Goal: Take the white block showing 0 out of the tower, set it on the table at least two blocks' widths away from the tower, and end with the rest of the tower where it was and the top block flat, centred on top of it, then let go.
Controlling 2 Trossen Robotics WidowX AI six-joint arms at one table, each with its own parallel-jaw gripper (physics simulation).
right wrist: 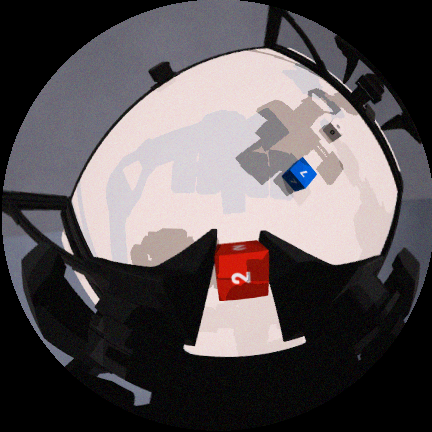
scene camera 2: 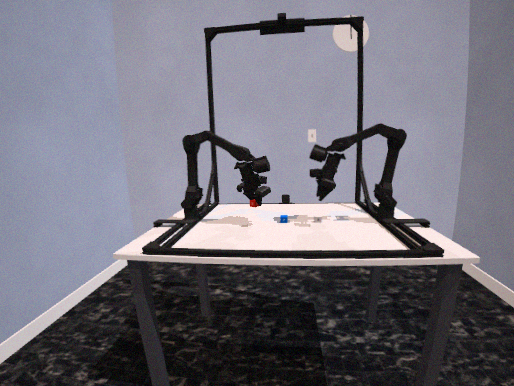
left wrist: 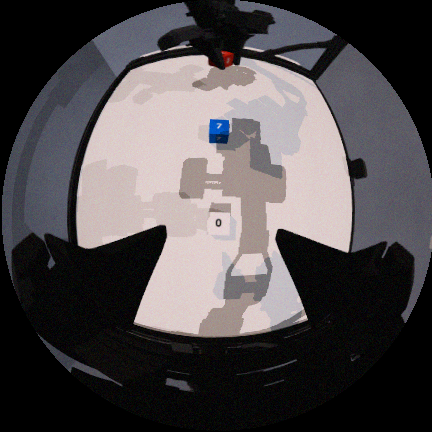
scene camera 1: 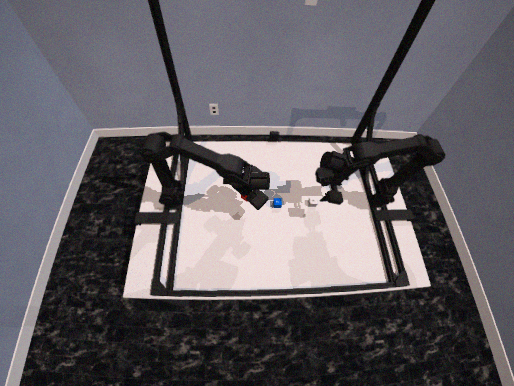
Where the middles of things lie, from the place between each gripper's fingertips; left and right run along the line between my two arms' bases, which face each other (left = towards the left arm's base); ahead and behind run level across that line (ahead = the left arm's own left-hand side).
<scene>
My right gripper is now 20 mm short of the red block showing 2 (right wrist: 242,268), 10 mm to the left of it and 10 mm below it.
I see the red block showing 2 10 mm ahead of my left hand, 290 mm to the right of it and 20 mm below it.
</scene>
